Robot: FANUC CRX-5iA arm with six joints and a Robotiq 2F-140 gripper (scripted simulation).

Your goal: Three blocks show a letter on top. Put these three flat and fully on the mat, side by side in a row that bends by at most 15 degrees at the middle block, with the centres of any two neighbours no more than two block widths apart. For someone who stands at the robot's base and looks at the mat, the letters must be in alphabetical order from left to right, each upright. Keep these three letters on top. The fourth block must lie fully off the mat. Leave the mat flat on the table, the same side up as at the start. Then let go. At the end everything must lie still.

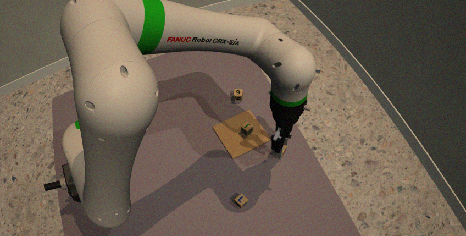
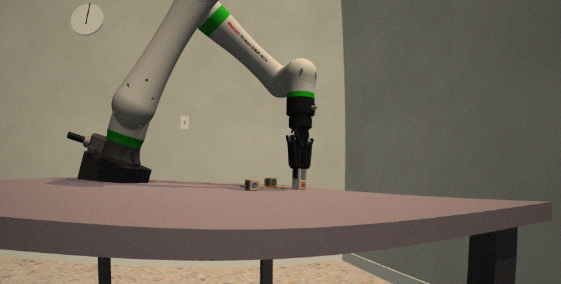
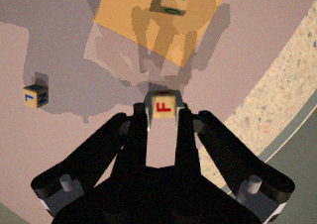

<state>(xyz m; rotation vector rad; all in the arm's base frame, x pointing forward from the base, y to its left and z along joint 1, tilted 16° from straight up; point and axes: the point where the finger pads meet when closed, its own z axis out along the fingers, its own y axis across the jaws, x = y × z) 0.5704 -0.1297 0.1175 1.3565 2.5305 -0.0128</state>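
Now: hand 5 cm past the green-lettered block, 12 cm to the right of it and 1 cm above it. Round my hand: tan mat 7 cm behind, 12 cm to the left, 3 cm below; blue-marked block 19 cm behind, 10 cm to the right, 2 cm below; red-lettered block 2 cm below.
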